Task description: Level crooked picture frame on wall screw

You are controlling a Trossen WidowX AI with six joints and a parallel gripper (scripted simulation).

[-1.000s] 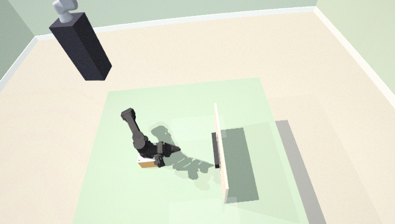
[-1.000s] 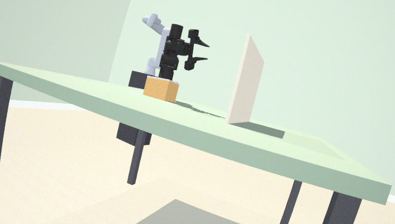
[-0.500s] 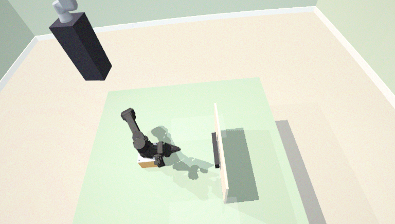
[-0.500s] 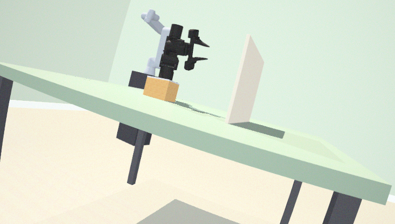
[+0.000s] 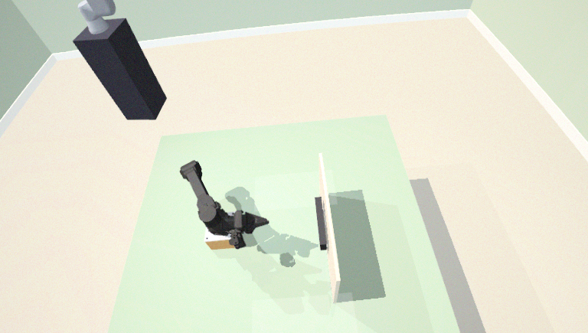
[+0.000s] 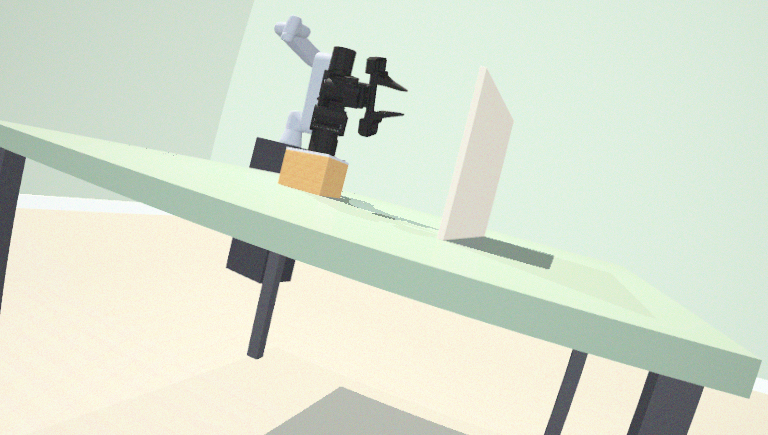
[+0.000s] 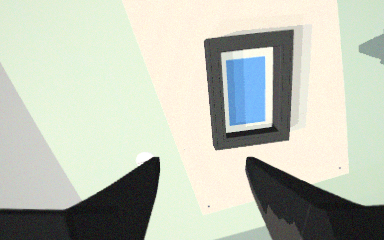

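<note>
Now: the picture frame 19 cm ahead of my gripper tip, 4 cm to the left of it and 9 cm below it. Round my gripper tip: cream wall panel (20 cm ahead, 3 cm to the left, 10 cm below).
</note>
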